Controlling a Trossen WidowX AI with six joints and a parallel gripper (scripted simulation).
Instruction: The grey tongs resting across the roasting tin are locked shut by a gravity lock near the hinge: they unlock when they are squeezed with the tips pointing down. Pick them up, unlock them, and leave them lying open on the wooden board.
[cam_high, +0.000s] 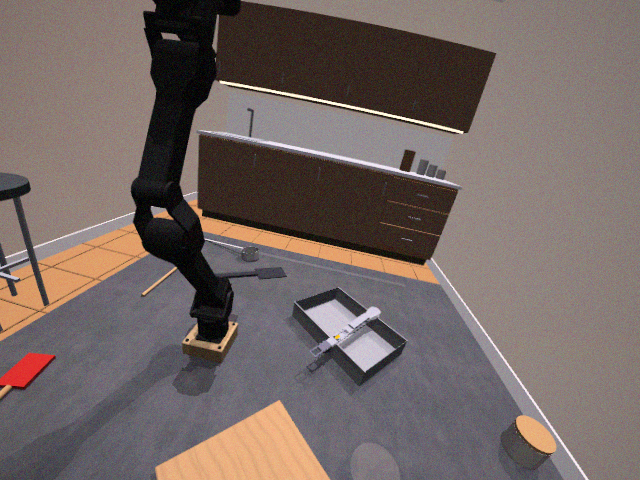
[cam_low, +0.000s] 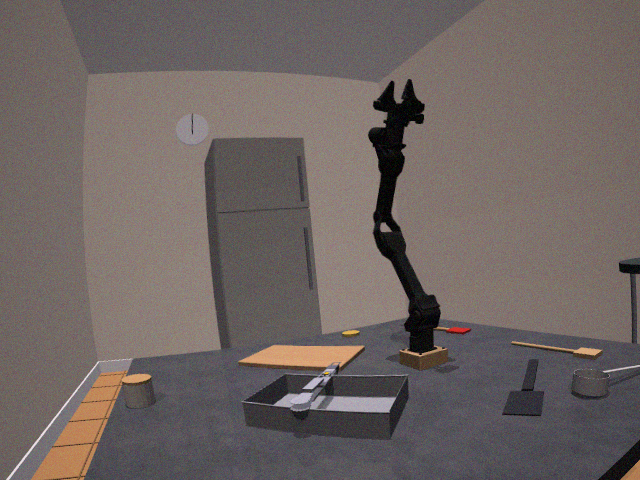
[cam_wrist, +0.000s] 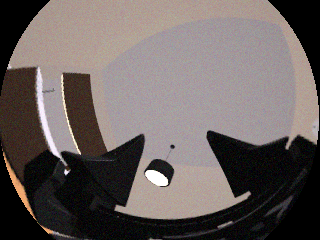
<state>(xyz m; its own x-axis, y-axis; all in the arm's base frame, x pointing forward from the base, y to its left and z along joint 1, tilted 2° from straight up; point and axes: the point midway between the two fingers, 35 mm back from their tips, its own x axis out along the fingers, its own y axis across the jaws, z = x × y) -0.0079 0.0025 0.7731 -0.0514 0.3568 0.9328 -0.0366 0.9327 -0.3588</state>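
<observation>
The yellow lock piece lies 36 cm ahead of my gripper tip, 4 cm to the left of it and 78 cm below it. Round my gripper tip: black spatula 4 cm ahead, 37 cm to the left, 84 cm below; then roasting tin 41 cm ahead, 13 cm to the left, 82 cm below; then red spatula 28 cm behind, 24 cm to the right, 84 cm below.
</observation>
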